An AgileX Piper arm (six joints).
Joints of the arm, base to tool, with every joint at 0 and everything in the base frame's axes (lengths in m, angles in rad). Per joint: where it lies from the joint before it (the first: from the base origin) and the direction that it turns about. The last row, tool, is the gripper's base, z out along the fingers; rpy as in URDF.
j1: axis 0 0 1 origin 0 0 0.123
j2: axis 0 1 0 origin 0 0 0
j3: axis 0 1 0 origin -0.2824 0 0.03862
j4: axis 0.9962 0 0.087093 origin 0.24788 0 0.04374
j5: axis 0 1 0 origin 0 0 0
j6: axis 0.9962 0 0.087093 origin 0.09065 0 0.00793
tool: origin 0 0 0 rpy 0 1.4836 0
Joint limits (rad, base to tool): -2.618..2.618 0..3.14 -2.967..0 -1.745..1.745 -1.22..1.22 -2.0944..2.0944
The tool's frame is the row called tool.
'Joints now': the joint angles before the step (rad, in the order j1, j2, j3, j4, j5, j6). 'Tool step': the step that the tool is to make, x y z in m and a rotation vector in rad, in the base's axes. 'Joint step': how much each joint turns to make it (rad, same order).
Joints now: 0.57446 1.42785 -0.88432 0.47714 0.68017 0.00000
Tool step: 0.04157 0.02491 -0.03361 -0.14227 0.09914 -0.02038
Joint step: 0.01470 0.24410 -0.16397 -0.14383 0.05025 0.13634
